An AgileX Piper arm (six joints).
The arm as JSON. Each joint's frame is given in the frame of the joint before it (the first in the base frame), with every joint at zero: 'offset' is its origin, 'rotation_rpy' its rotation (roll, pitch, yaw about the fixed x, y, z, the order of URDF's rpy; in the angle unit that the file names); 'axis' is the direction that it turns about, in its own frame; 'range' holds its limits. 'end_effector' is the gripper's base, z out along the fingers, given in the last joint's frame.
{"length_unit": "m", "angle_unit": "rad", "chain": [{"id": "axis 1", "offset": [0.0, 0.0, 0.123], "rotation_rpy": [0.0, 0.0, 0.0], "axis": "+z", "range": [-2.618, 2.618]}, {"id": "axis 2", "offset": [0.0, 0.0, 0.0], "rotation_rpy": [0.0, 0.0, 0.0], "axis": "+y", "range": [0.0, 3.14]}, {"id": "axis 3", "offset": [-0.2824, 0.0, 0.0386], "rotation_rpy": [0.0, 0.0, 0.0], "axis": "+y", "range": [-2.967, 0.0]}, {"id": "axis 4", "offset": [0.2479, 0.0, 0.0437], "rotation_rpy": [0.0, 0.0, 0.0], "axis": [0.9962, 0.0, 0.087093], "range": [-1.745, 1.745]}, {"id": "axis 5", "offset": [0.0, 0.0, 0.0], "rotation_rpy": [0.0, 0.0, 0.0], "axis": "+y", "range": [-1.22, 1.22]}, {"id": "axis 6", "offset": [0.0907, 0.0, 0.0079], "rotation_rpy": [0.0, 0.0, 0.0], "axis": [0.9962, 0.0, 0.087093], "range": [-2.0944, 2.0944]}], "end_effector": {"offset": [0.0, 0.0, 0.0], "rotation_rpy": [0.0, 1.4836, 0.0]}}
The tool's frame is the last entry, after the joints.
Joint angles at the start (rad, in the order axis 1, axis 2, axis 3, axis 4, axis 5, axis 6):
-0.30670 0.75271 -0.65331 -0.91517 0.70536 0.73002
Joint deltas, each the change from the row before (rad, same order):
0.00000 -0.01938 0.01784 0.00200 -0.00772 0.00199
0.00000 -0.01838 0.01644 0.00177 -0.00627 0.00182
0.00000 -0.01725 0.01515 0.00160 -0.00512 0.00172
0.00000 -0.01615 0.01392 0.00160 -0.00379 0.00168
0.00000 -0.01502 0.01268 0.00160 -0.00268 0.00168
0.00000 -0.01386 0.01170 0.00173 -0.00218 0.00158
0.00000 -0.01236 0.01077 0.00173 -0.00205 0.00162
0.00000 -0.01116 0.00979 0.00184 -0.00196 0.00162
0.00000 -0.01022 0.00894 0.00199 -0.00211 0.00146
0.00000 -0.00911 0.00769 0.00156 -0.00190 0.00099
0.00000 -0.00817 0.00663 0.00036 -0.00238 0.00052
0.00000 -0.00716 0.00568 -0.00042 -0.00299 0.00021
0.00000 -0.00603 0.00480 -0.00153 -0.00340 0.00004
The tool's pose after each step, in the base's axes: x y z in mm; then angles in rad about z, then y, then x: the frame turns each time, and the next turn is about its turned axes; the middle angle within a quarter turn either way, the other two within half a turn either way. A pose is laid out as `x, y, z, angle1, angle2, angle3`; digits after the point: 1 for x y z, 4 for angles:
116.0, -85.3, 323.5, 2.9222, 1.0598, -2.5315
112.8, -83.9, 320.9, 2.9217, 1.0668, -2.5369
109.7, -82.5, 318.4, 2.9206, 1.0731, -2.5419
106.8, -81.3, 316.1, 2.9184, 1.0787, -2.5471
104.1, -80.2, 313.9, 2.9151, 1.0838, -2.5524
101.6, -79.3, 311.9, 2.9113, 1.0883, -2.5580
99.4, -78.4, 309.9, 2.9071, 1.0921, -2.5639
97.5, -77.6, 308.1, 2.9024, 1.0957, -2.5701
95.7, -76.8, 306.4, 2.8979, 1.0992, -2.5765
94.2, -76.2, 304.9, 2.8948, 1.1025, -2.5812
92.9, -75.6, 303.8, 2.8953, 1.1058, -2.5825
91.8, -75.1, 302.9, 2.8986, 1.1092, -2.5814
91.0, -74.7, 302.3, 2.9047, 1.1124, -2.5775

